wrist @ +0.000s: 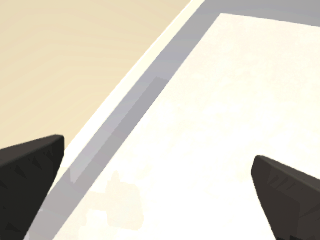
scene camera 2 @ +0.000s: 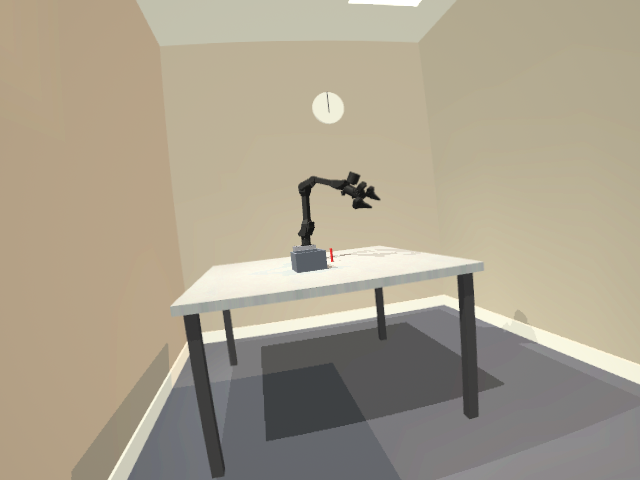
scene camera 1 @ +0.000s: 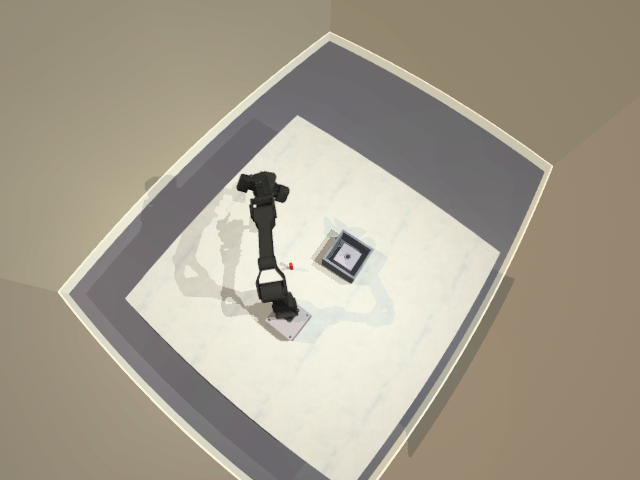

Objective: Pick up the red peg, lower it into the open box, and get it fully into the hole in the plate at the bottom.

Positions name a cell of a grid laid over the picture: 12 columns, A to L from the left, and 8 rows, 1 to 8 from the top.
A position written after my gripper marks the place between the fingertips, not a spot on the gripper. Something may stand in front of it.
In view: my gripper (wrist: G6) and a grey box (scene camera 1: G4).
The grey box shows as well in scene camera 2 (scene camera 2: F5). The wrist view does not show the grey box: it is out of frame.
